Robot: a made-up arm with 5 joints.
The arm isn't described. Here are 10 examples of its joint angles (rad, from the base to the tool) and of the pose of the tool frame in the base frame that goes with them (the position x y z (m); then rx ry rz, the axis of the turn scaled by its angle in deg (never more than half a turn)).
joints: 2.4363 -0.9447 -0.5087 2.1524 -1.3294
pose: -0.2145 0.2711 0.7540 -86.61 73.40 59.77
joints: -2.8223 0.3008 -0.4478 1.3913 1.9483
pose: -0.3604 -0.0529 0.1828 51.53 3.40 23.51
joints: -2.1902 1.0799 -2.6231 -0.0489 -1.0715
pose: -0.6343 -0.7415 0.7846 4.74 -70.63 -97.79
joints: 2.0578 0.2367 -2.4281 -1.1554 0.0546
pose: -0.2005 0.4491 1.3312 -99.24 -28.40 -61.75
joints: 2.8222 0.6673 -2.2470 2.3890 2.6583
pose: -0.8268 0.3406 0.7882 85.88 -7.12 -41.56
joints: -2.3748 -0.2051 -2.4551 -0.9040 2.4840
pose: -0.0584 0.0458 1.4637 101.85 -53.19 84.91
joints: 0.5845 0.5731 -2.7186 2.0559 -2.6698
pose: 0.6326 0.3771 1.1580 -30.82 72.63 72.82
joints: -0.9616 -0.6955 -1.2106 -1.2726 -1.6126
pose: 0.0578 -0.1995 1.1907 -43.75 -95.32 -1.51
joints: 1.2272 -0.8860 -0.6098 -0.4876 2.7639
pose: 0.1390 0.3128 0.9720 -66.42 -65.22 65.96
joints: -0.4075 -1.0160 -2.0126 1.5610 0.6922
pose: -0.3250 0.1215 1.3938 145.88 -63.52 -26.72
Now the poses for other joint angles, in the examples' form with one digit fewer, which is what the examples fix.
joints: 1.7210 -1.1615 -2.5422 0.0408 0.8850
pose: 0.139 -0.815 1.133 -65.0 -40.8 -53.6
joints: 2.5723 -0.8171 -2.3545 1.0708 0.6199
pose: 0.330 -0.163 1.453 -85.5 -137.2 -32.8
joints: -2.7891 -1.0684 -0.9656 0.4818 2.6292
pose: -0.212 0.002 1.196 -9.1 102.9 -94.9
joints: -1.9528 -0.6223 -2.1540 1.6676 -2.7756
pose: -0.066 0.070 1.477 -1.9 40.4 -73.3
